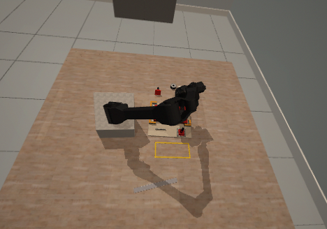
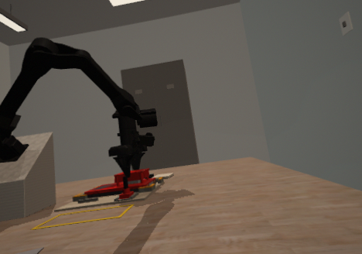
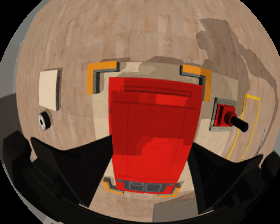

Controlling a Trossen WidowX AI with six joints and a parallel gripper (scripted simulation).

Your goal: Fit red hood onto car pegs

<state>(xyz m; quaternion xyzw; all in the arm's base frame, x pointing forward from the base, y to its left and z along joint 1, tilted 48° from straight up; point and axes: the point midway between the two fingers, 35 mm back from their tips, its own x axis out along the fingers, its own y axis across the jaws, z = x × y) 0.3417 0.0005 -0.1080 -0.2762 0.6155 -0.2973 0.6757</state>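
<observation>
My gripper tip is 2 cm above the grey engine block. Also, from my gripper tip: cream tile (6 cm ahead, 20 cm to the left, 4 cm below); pale base plate (4 cm behind, 1 cm to the right, 4 cm below); red hood (right at my gripper tip).
</observation>
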